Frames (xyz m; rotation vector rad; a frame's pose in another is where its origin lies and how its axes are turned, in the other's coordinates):
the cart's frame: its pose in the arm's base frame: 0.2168 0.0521 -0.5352 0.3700 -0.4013 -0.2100
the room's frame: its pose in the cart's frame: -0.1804 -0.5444 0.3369 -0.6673 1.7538 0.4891
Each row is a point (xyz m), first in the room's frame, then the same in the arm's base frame.
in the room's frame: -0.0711 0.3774 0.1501
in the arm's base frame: -0.2278 -0.1152 -0.3909
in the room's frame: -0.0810 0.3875 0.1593
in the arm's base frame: -0.2270 -0.1039 -0.3784
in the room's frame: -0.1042 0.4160 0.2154
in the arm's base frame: -0.1981 -0.0573 -0.3398
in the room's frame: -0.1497 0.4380 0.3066
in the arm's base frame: -0.1407 -0.0040 -0.2709
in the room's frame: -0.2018 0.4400 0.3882
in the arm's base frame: -0.0829 0.0262 -0.1994
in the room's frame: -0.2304 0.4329 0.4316
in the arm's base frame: -0.0483 0.0351 -0.1609
